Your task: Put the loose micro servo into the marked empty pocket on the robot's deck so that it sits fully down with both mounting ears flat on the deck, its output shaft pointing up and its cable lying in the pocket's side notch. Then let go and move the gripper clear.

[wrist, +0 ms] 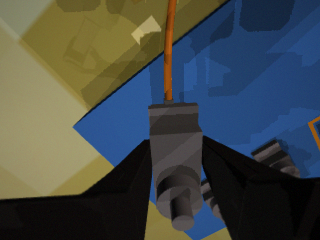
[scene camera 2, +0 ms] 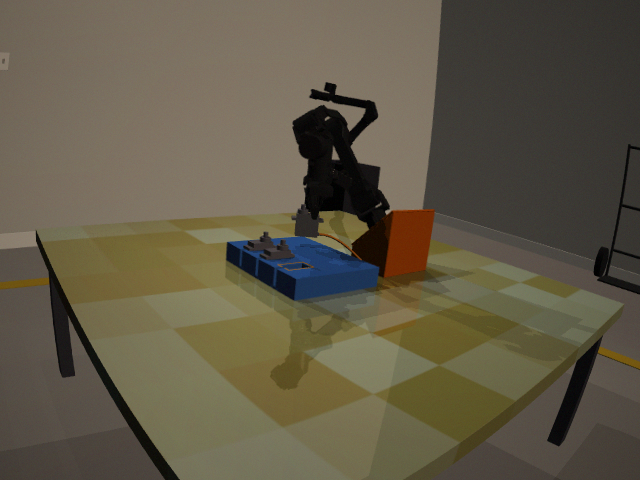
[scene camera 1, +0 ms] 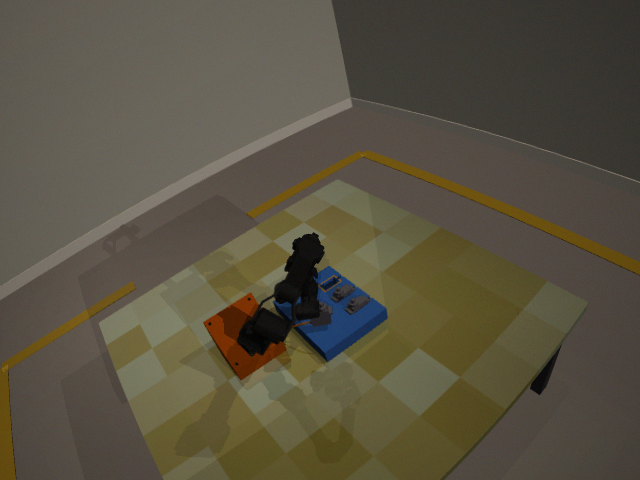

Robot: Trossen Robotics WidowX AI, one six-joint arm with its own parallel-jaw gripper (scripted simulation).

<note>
In view: my gripper [scene camera 2: 313, 218] and a micro servo [scene camera 2: 305, 226].
My gripper shows as well in the wrist view [wrist: 174, 144] and in scene camera 1 [scene camera 1: 313, 312].
</note>
